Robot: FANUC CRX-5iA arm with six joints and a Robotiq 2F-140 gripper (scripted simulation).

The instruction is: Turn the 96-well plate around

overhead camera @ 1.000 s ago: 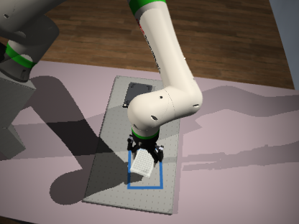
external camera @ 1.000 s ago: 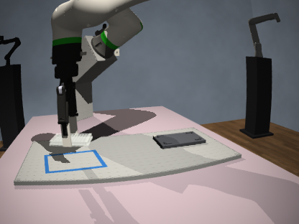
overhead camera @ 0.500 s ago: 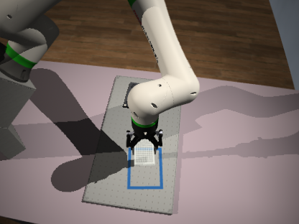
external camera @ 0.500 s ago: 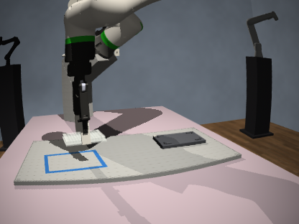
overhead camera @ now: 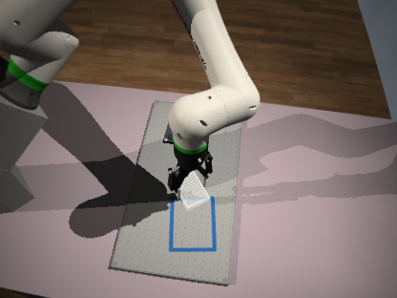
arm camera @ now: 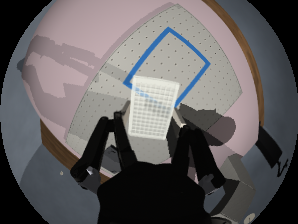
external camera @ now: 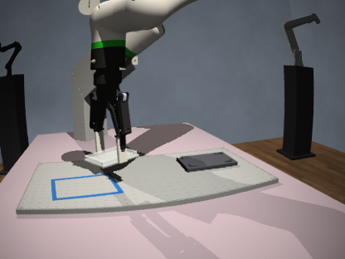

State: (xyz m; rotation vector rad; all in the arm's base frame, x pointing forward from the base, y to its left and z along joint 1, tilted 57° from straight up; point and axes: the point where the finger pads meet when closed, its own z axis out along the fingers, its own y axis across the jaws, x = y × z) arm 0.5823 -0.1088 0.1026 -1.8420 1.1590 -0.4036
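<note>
My hand is 280 mm to the right of the dark plate nest N1, 110 mm past it and 90 mm above it. The rest, counted from my hand: white 96-well plate (20 mm below).
</note>
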